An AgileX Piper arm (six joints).
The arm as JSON. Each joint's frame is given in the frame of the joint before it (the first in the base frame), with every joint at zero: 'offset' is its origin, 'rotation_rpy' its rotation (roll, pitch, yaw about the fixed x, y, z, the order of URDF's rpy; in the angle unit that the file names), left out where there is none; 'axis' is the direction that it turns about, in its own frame. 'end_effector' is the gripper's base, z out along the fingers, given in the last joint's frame.
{
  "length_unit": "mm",
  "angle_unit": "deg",
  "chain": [
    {
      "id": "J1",
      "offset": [
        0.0,
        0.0,
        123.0
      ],
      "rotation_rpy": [
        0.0,
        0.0,
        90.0
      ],
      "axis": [
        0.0,
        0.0,
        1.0
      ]
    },
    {
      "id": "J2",
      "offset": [
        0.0,
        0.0,
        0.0
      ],
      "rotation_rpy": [
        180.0,
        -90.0,
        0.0
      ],
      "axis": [
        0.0,
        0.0,
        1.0
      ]
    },
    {
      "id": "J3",
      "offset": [
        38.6,
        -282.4,
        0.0
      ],
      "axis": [
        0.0,
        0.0,
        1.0
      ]
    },
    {
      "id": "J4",
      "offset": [
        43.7,
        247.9,
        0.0
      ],
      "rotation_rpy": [
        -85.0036,
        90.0,
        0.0
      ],
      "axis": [
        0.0,
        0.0,
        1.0
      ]
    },
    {
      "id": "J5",
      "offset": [
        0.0,
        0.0,
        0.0
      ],
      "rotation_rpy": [
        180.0,
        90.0,
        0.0
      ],
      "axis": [
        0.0,
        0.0,
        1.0
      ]
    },
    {
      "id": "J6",
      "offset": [
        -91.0,
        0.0,
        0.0
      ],
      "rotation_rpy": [
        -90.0,
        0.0,
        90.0
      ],
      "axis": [
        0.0,
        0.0,
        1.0
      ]
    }
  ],
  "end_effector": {
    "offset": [
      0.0,
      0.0,
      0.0
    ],
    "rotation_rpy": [
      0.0,
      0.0,
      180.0
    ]
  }
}
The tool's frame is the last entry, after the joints.
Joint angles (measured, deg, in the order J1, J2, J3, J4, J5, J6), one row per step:
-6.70, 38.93, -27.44, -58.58, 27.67, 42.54
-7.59, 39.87, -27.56, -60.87, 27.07, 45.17
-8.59, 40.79, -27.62, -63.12, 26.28, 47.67
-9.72, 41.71, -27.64, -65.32, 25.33, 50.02
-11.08, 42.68, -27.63, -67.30, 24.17, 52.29
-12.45, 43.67, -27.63, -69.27, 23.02, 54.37
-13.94, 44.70, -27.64, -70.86, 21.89, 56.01
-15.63, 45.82, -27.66, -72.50, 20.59, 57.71
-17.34, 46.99, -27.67, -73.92, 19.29, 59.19
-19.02, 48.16, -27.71, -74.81, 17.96, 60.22
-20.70, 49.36, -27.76, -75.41, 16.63, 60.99
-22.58, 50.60, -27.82, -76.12, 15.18, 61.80
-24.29, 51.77, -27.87, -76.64, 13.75, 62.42
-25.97, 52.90, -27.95, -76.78, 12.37, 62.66
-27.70, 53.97, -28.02, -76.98, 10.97, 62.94
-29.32, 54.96, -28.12, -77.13, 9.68, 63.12
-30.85, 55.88, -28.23, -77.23, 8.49, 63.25
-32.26, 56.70, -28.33, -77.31, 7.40, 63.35
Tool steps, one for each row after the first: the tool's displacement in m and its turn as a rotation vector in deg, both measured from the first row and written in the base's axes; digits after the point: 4 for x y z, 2 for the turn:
0.0027, -0.0026, 0.0003, -0.03, -0.53, -0.99
0.0053, -0.0052, 0.0002, -0.09, -1.02, -1.82
0.0079, -0.0079, -0.0001, -0.18, -1.45, -2.53
0.0105, -0.0109, -0.0009, -0.06, -1.83, -3.23
0.0131, -0.0140, -0.0019, -0.03, -2.05, -3.84
0.0155, -0.0174, -0.0033, 0.06, -2.03, -4.49
0.0180, -0.0213, -0.0050, 0.24, -1.96, -5.15
0.0204, -0.0254, -0.0072, 0.53, -1.72, -5.80
0.0227, -0.0294, -0.0096, 1.02, -1.39, -6.36
0.0248, -0.0335, -0.0123, 1.63, -0.97, -6.90
0.0268, -0.0383, -0.0152, 2.26, -0.54, -7.53
0.0285, -0.0426, -0.0180, 2.94, -0.13, -7.99
0.0299, -0.0469, -0.0209, 3.68, 0.31, -8.45
0.0310, -0.0514, -0.0236, 4.43, 0.66, -8.95
0.0318, -0.0558, -0.0260, 5.10, 0.97, -9.43
0.0323, -0.0600, -0.0282, 5.75, 1.22, -9.90
0.0326, -0.0639, -0.0302, 6.35, 1.43, -10.35

